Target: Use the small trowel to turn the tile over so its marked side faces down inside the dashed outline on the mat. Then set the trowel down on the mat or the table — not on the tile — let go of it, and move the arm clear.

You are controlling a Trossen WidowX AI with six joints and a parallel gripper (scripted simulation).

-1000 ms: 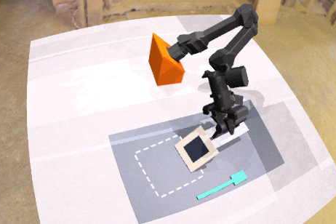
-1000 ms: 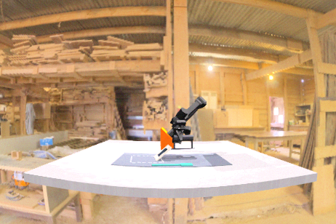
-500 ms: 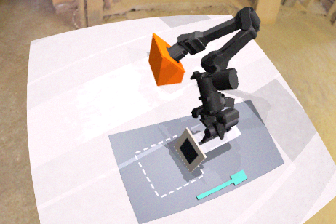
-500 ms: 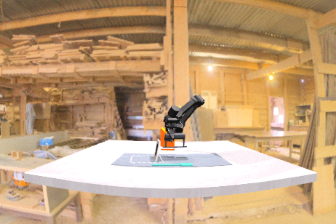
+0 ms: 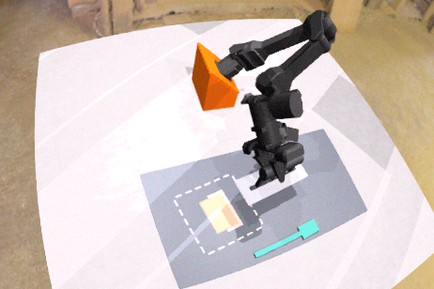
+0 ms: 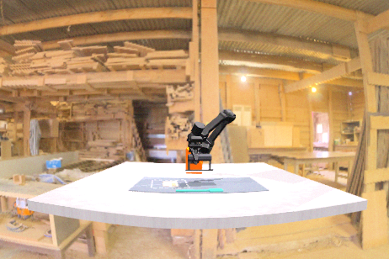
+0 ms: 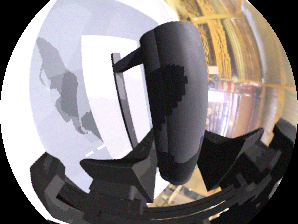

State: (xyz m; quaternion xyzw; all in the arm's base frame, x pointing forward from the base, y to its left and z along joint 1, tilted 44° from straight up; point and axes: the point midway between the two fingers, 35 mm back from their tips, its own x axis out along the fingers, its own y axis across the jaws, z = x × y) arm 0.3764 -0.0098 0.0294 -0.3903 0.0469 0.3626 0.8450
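The grey mat lies 130 mm below my gripper tip and 10 mm to the left of it. Also, from my gripper tip: small trowel: 20 mm behind, 10 mm to the right, 10 mm below; teal trowel: 130 mm ahead, 110 mm below, 40 mm to the left; tile: 140 mm to the right, 90 mm below, 10 mm ahead.
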